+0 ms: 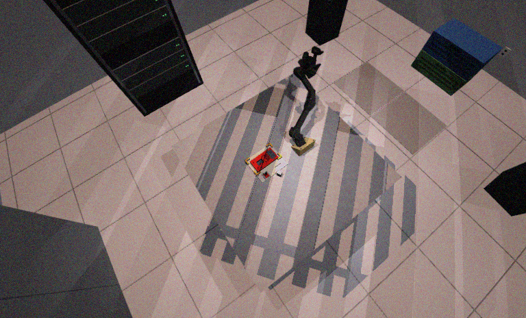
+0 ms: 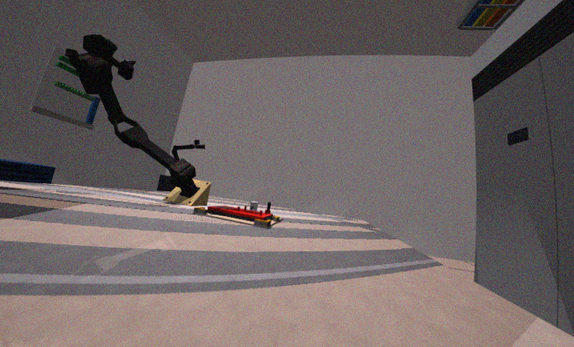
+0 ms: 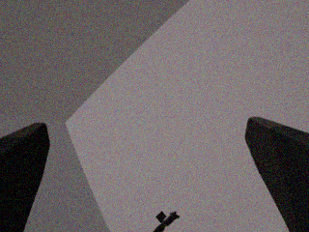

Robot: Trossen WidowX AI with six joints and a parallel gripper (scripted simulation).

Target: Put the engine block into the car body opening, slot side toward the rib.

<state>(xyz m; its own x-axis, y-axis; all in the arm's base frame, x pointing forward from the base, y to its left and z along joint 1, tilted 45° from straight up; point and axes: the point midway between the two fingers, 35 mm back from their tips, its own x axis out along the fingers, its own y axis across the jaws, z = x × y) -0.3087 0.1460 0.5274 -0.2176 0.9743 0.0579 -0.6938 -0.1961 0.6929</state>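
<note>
My gripper tip is 55 cm short of the engine block, 55 cm above it and 34 cm to the right of it.
</note>
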